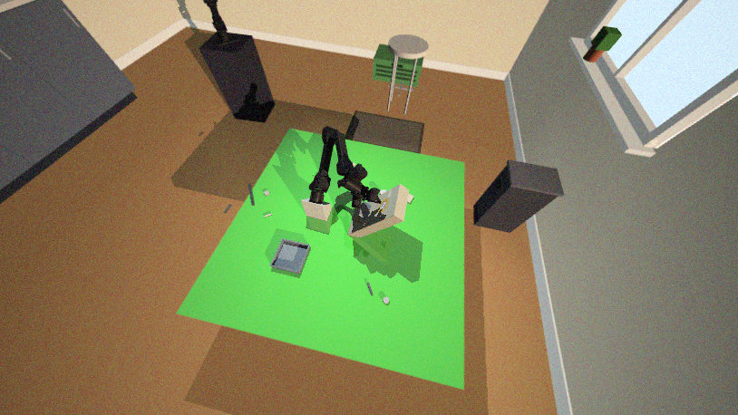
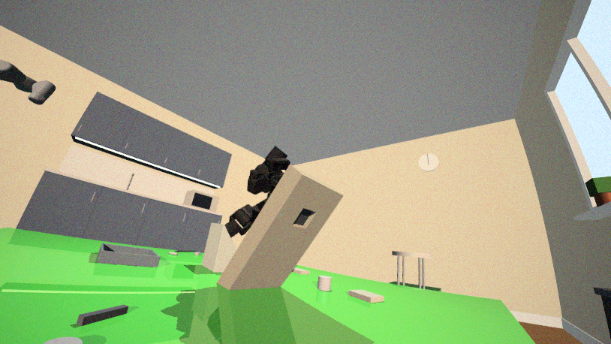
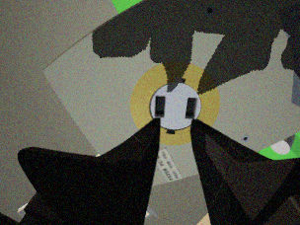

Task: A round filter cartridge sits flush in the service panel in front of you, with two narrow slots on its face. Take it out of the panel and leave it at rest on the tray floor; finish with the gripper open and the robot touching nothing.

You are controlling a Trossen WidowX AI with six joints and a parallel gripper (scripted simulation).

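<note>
Right now the grey round filter cartridge is 30 mm below my gripper tip and 30 mm ahead of it. From my gripper tip the other things lie so: beige service panel 100 mm below, 10 mm behind; then grey tray 420 mm behind, 250 mm to the right, 240 mm below.
</note>
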